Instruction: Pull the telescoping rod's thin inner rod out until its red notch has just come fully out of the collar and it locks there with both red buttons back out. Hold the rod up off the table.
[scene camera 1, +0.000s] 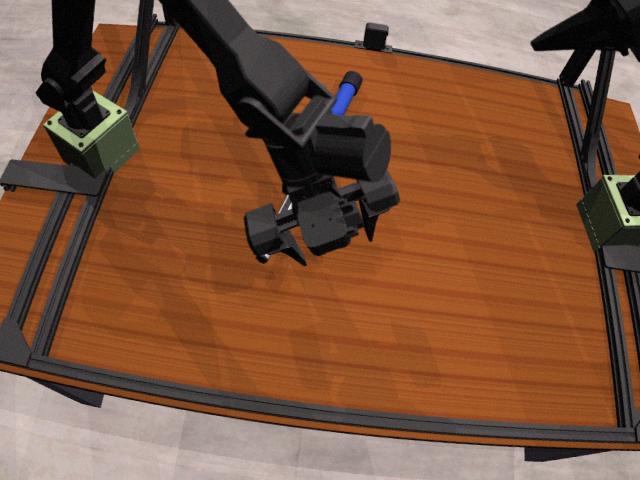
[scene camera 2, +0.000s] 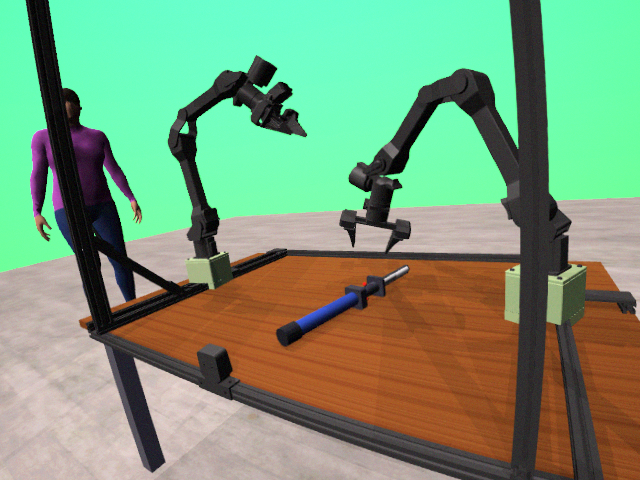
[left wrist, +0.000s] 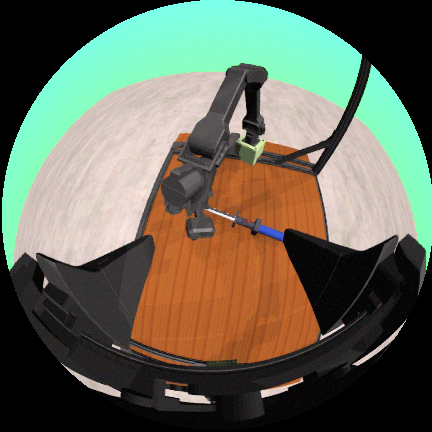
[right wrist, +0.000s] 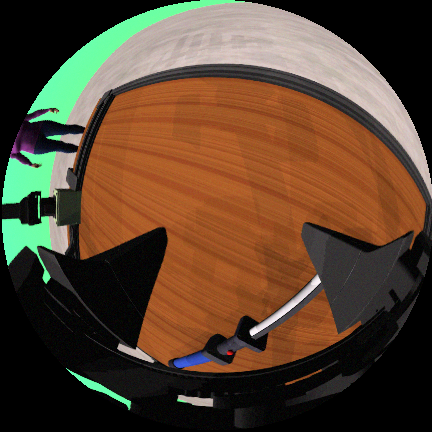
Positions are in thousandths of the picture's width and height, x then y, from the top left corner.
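A telescoping rod (scene camera 2: 557, 620) is part of the scene; scene camera 1 shows the rod (scene camera 1: 548, 176) too, and the right wrist view has the rod (right wrist: 506, 807). The right gripper (scene camera 1: 527, 524) can be seen as well, with scene camera 2 showing the gripper (scene camera 2: 577, 522), the left wrist view showing the gripper (left wrist: 441, 524) and the right wrist view showing the gripper (right wrist: 547, 538). Open and holding nothing, the left gripper (scene camera 1: 805, 32) appears also in scene camera 2, as the gripper (scene camera 2: 468, 282), and in the left wrist view, as the gripper (left wrist: 508, 554).
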